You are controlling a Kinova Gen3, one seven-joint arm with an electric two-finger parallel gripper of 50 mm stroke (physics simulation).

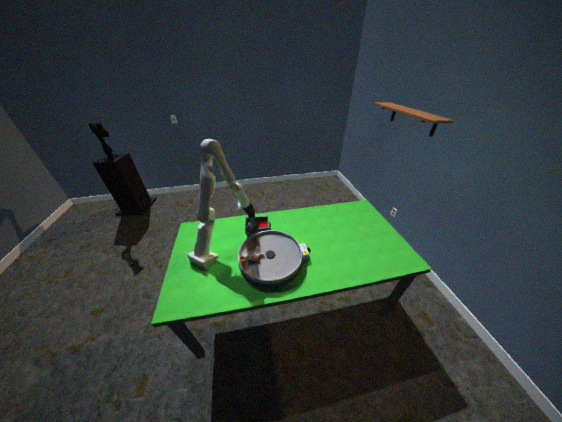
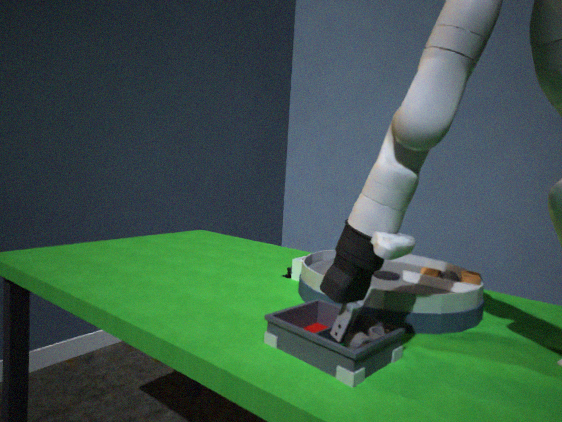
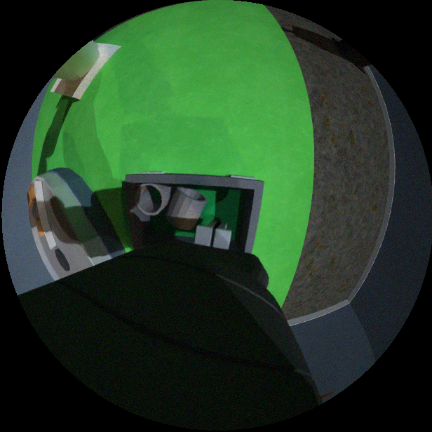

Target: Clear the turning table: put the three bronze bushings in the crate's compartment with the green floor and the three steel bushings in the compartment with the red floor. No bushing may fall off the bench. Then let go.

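Note:
My gripper is shut and empty, its fingertips low inside the crate, over the green-floored compartment. Two grey bushings are in that compartment: one ring-like bushing in the corner and one tilted bushing beside it, nearer the fingers. A smaller grey shape by the ring is unclear. The red floor shows in the other compartment. On the turning table are orange-bronze pieces with a dark piece between; their exact number is unclear.
The turning table's raised rim stands close beside the crate. A white box with a black knob is at the turning table's side. The arm's base stands on the green bench. The bench edge lies beyond the crate.

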